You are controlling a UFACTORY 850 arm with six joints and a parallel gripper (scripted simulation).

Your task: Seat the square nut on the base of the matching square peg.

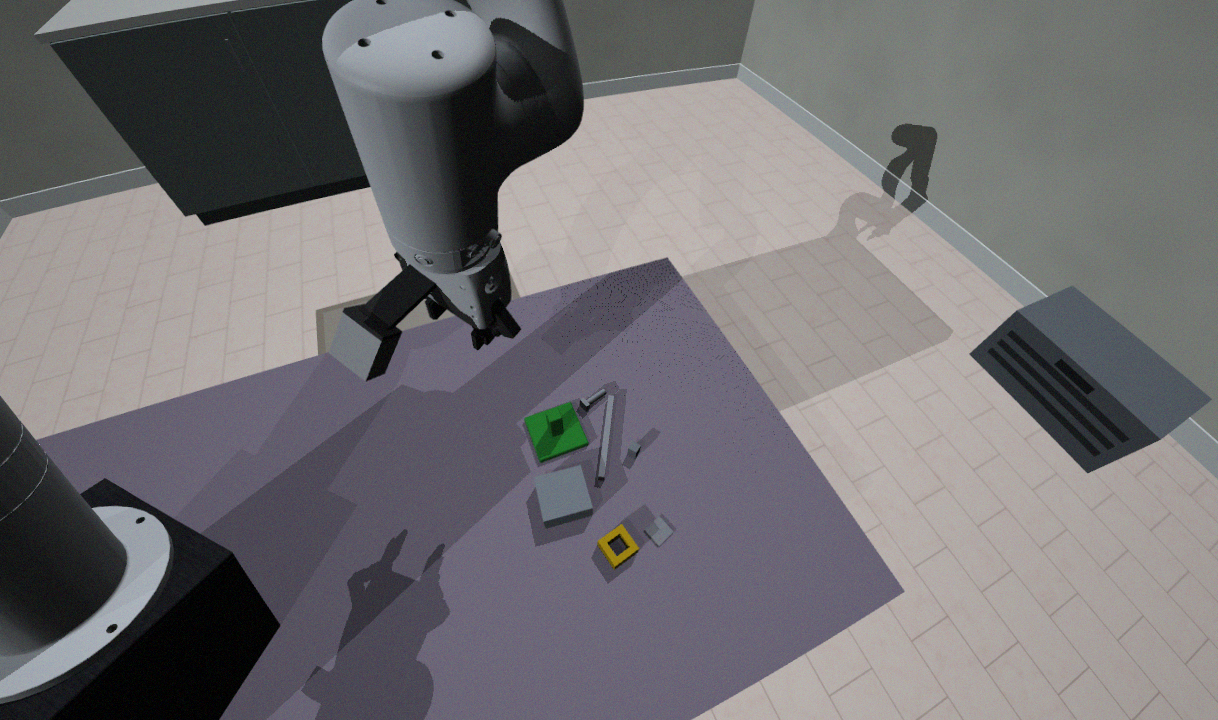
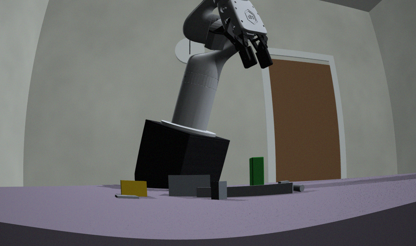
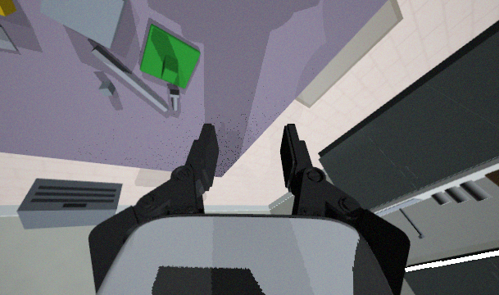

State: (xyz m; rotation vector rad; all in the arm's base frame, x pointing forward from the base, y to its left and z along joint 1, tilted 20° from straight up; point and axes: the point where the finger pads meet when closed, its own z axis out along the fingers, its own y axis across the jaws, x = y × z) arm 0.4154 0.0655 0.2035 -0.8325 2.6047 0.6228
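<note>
Now: the thin grey plate 160 mm ahead of my hand, 240 mm to the right of it and 270 mm below it. Also, from my hand: bolt 150 mm ahead, 10 mm to the right, 260 mm below; then grey block 50 mm ahead, 150 mm to the right, 250 mm below; then long grey bar 150 mm ahead, 80 mm to the right, 260 mm below.
</note>
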